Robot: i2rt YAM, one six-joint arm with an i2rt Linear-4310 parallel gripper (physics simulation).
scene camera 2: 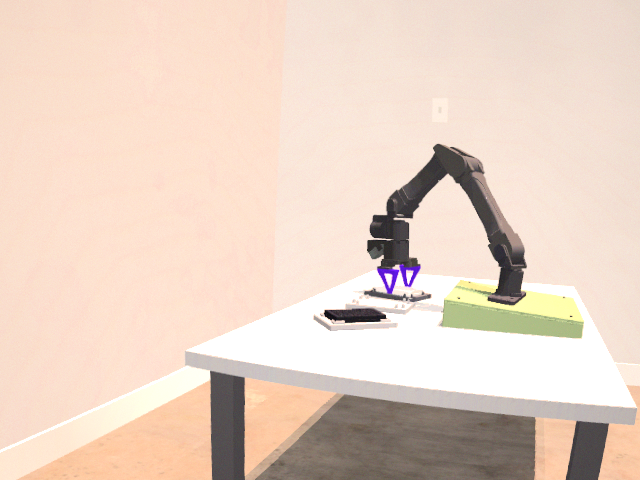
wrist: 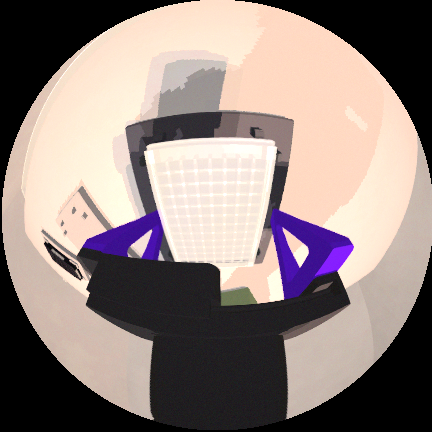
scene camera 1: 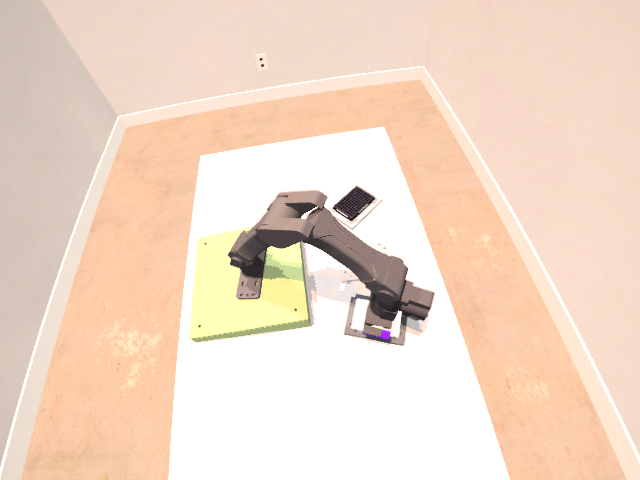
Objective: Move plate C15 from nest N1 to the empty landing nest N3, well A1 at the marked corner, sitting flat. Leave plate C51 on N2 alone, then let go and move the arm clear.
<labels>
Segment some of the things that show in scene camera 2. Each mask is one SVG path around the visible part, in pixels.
The gripper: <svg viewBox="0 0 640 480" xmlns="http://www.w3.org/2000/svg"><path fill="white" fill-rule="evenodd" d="M409 240L400 241L400 244L397 244L397 241L390 240L390 242L394 242L394 259L381 259L381 266L377 266L377 272L388 294L392 294L399 274L399 270L393 269L395 265L399 265L404 286L406 287L412 286L421 269L421 264L418 264L417 258L409 257ZM385 274L392 275L390 288L388 286ZM406 270L413 271L409 284L407 282Z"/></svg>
A black well plate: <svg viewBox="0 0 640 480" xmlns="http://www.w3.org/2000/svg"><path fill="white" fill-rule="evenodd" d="M387 319L386 314L374 308L324 309L323 313L330 320L335 322L344 321L345 323L380 322L381 319Z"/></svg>
</labels>
